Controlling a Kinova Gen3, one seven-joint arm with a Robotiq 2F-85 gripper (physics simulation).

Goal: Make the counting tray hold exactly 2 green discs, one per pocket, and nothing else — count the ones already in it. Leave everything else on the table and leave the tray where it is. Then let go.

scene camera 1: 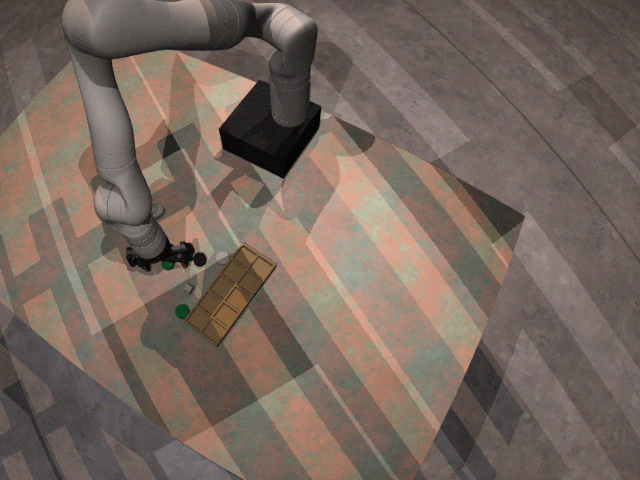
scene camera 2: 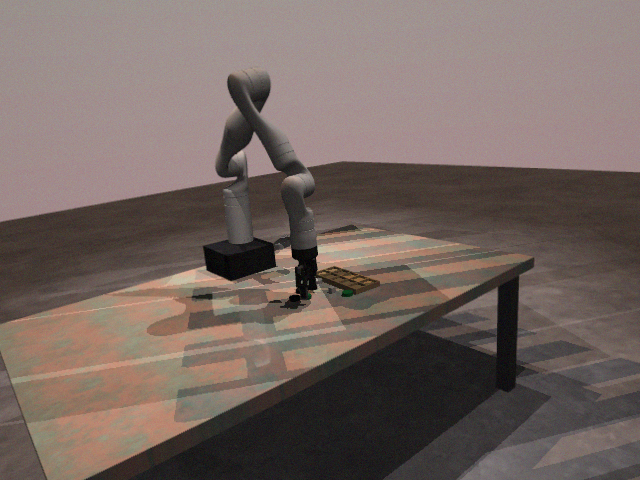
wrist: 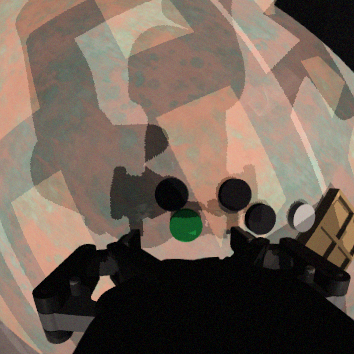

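My gripper (scene camera 1: 164, 259) (scene camera 2: 307, 292) (wrist: 185, 238) is open, pointing down low over the table. A green disc (scene camera 1: 167, 265) (scene camera 2: 309, 296) (wrist: 186, 225) lies between the lines of the two fingertips in the wrist view, not gripped; the gripper partly hides it in the scene views. Another green disc (scene camera 1: 181, 311) (scene camera 2: 347, 292) lies on the table just outside the near-left end of the tan counting tray (scene camera 1: 235, 285) (scene camera 2: 349, 279) (wrist: 325, 231). I see no disc in the tray's pockets in the first scene view. The exact fingertip height is unclear.
A black disc (wrist: 171, 194) nearly touches the green one. Two more black discs (wrist: 235, 195) (wrist: 260, 218) lie toward the tray. A white disc (scene camera 1: 222, 257) (wrist: 304, 216) lies beside the tray edge. A small grey block (scene camera 1: 189, 288) (scene camera 2: 330, 290) lies between gripper and tray.
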